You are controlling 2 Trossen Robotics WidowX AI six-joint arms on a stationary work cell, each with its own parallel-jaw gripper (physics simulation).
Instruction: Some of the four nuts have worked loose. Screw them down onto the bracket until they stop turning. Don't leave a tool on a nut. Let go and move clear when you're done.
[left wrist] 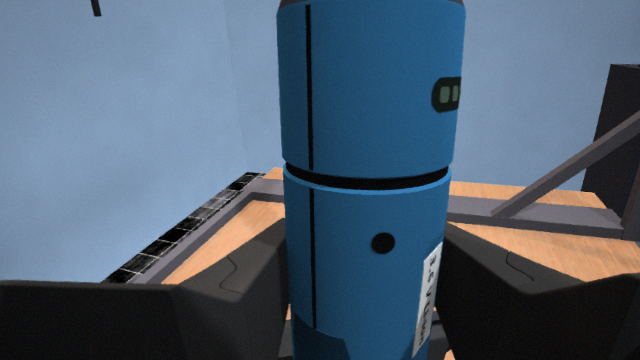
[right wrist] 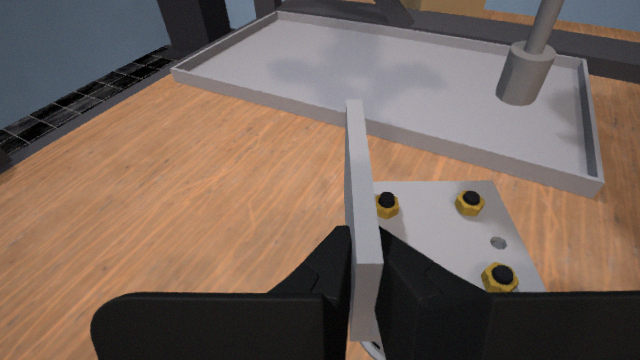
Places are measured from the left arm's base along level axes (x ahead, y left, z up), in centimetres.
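Pixels of known places: left gripper, between the fingertips: (left wrist: 356, 230); right gripper, between the fingertips: (right wrist: 357, 238).
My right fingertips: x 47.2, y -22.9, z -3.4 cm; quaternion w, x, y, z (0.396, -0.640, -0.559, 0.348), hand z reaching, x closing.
Ahead of a thing's pixels: the offset from my right fingertips to its middle. "spot": to the spot under its first point. Level surfaces: height alone.
My left gripper (left wrist: 356, 230) is shut on a blue cylindrical power screwdriver {spot: dx -3.9, dy +6.0, dz +23.6 cm} (left wrist: 367, 125) with a "3.6 V Li-Ion" label; its working end does not show in the left wrist view. In the right wrist view a grey socket {dx -3.4, dy +6.5, dz +5.3 cm} (right wrist: 522, 77) on a shaft hangs over the right part of the tray, apart from the nuts. My right gripper (right wrist: 357, 238) is shut on the upright plate of the grey bracket {dx -0.4, dy +3.3, dz +0.2 cm} (right wrist: 435, 230). Three brass nuts on black studs show on the bracket: near the upright plate (right wrist: 387, 206), at the far right (right wrist: 470, 202) and nearer {spot: dx +1.8, dy +4.6, dz -0.7 cm} (right wrist: 500, 277). The fourth nut does not show.
A shallow grey tray (right wrist: 280, 102) lies on the wooden table {dz -8.2 cm} (right wrist: 175, 175) beyond the bracket. Dark frame bars (left wrist: 535, 215) run along the table's edge, with a slanted brace {dx +27.0, dy -43.4, dz +4.1 cm} (left wrist: 575, 162) and a dark post {spot: dx +25.0, dy -47.4, dz +10.1 cm} (left wrist: 610, 130) at the right of the left wrist view.
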